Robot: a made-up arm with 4 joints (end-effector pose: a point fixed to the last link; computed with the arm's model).
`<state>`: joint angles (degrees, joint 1 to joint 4).
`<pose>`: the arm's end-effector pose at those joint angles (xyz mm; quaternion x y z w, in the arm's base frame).
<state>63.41 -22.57 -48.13 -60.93</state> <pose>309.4 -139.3 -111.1 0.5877 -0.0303 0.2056 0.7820</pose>
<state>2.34 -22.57 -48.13 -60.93</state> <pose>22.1 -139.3 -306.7 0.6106 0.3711 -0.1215 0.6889</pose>
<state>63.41 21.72 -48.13 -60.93</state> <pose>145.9 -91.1 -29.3 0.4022 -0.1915 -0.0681 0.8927</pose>
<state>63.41 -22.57 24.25 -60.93</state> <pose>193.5 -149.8 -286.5 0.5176 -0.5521 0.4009 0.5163</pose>
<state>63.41 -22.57 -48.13 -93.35</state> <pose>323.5 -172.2 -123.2 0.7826 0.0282 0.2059 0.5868</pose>
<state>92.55 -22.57 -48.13 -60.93</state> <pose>341.3 -139.3 58.0 0.5171 -0.2261 0.3468 0.7492</pose>
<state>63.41 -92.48 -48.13 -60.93</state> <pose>499.4 54.2 -206.2 0.6977 0.2235 0.5613 0.3849</pose>
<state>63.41 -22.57 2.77 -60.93</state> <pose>204.8 -157.7 -221.5 0.5622 -0.4114 0.3566 0.6225</pose>
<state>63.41 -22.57 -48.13 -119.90</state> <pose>336.1 -189.6 -145.7 0.8964 0.0748 0.1939 0.3914</pose>
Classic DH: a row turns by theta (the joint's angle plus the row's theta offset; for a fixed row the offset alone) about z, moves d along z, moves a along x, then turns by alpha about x. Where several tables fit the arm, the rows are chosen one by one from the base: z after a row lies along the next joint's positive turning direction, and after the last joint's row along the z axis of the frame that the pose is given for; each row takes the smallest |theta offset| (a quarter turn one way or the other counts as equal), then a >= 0, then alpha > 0; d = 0 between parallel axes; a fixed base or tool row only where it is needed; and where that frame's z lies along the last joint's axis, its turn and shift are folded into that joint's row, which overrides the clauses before.
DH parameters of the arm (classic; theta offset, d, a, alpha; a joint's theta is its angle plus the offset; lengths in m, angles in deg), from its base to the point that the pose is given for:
base (fixed): 0 0.0347 0 90
joint 1: -90 -0.1094 0.3098 90
joint 2: 0 0.1149 0.0633 -90
joint 3: 0 0.2503 -0.1106 90
joint 4: -90 0.014 0.0627 90
tool (fixed): -90 0.0254 0 0

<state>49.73 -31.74 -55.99 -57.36</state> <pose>316.7 -117.8 -202.0 0.6058 0.1507 0.1660 0.7634</pose>
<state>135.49 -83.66 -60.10 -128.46</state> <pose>429.0 54.8 475.2 0.4916 0.3970 0.6976 0.3378</pose>
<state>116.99 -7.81 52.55 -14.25</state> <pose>394.9 -86.9 -36.9 0.0685 -0.9813 0.1593 0.0831</pose>
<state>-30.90 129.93 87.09 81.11</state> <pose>-193.9 190.5 38.1 0.5973 0.6563 -0.4605 0.0198</pose>
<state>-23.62 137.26 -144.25 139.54</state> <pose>-87.1 250.9 20.3 0.1956 -0.8844 -0.0602 0.4194</pose>
